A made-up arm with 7 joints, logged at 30 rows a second.
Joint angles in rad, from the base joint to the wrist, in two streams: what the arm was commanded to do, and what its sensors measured. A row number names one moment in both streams.
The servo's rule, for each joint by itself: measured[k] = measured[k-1] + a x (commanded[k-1-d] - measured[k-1]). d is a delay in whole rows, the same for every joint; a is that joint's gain. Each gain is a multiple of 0.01, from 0.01 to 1. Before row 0 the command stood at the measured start. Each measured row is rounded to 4 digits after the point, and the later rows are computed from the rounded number. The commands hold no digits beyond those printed.
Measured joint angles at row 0: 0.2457 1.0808 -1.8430 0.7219 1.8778 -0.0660 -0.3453
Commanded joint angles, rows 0 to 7: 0.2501 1.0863 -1.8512 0.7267 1.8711 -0.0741 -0.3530; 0.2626 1.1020 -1.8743 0.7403 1.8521 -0.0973 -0.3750; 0.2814 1.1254 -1.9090 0.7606 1.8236 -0.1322 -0.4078; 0.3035 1.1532 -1.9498 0.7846 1.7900 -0.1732 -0.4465; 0.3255 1.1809 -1.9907 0.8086 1.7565 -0.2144 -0.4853; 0.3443 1.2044 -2.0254 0.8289 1.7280 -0.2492 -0.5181; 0.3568 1.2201 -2.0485 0.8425 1.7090 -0.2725 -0.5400; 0.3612 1.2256 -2.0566 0.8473 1.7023 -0.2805 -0.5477
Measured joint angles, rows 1 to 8: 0.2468 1.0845 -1.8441 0.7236 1.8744 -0.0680 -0.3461; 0.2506 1.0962 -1.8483 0.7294 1.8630 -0.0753 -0.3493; 0.2580 1.1158 -1.8568 0.7403 1.8429 -0.0895 -0.3557; 0.2689 1.1409 -1.8698 0.7558 1.8159 -0.1104 -0.3657; 0.2825 1.1677 -1.8867 0.7743 1.7856 -0.1364 -0.3789; 0.2973 1.1923 -1.9061 0.7934 1.7562 -0.1646 -0.3942; 0.3116 1.2109 -1.9260 0.8106 1.7321 -0.1916 -0.4102; 0.3235 1.2207 -1.9443 0.8234 1.7169 -0.2138 -0.4253
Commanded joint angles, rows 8 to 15: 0.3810 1.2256 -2.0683 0.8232 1.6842 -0.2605 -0.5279; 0.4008 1.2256 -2.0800 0.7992 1.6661 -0.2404 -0.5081; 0.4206 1.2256 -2.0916 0.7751 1.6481 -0.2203 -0.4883; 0.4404 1.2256 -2.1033 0.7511 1.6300 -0.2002 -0.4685; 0.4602 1.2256 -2.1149 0.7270 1.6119 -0.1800 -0.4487; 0.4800 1.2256 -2.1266 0.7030 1.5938 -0.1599 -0.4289; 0.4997 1.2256 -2.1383 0.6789 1.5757 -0.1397 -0.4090; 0.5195 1.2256 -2.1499 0.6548 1.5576 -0.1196 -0.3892
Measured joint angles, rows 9 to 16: 0.3373 1.2240 -1.9617 0.8233 1.7002 -0.2255 -0.4366; 0.3525 1.2251 -1.9783 0.8149 1.6828 -0.2292 -0.4445; 0.3688 1.2254 -1.9942 0.8010 1.6651 -0.2270 -0.4493; 0.3860 1.2255 -2.0095 0.7835 1.6472 -0.2203 -0.4514; 0.4038 1.2256 -2.0243 0.7637 1.6292 -0.2102 -0.4511; 0.4221 1.2256 -2.0386 0.7425 1.6111 -0.1976 -0.4487; 0.4407 1.2256 -2.0526 0.7202 1.5930 -0.1831 -0.4443; 0.4596 1.2256 -2.0662 0.6973 1.5749 -0.1672 -0.4382
